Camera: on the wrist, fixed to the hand. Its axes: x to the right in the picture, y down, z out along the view.
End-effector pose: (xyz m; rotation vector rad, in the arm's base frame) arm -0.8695 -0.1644 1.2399 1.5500 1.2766 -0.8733
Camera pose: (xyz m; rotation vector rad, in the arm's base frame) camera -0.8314 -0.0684 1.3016 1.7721 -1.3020 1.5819
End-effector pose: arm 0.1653 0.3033 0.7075 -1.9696 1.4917 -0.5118
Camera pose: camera 0.0579 0.2858 0.7589 1.6788 2.4580 0.2216
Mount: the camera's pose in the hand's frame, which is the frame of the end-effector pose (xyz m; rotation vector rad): -0.0174 0.0460 -0.1098 0.0866 0.7865 2.9266
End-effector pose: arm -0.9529 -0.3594 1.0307 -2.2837 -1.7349 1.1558
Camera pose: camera -0.8536 -0.3491 1.0979 1.9010 -1.9589 0.3673
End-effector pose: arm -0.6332 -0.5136 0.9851 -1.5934 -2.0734 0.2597
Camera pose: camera -0.5362 -0.5332 1.0535 -2.2736 1.7137 0.3474
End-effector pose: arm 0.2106 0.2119 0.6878 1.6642 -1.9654 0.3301
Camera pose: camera 0.1943 0.2921 0.7760 -2.0871 -1.6924 1.3463
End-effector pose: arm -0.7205 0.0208 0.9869 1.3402 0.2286 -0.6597
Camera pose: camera -0.6852 0.1339 1.0075 0.6199 -1.0714 2.2466
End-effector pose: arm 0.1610 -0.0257 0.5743 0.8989 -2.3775 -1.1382
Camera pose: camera 0.2166 -0.0539 0.6772 -1.5797 -0.7351 0.5900
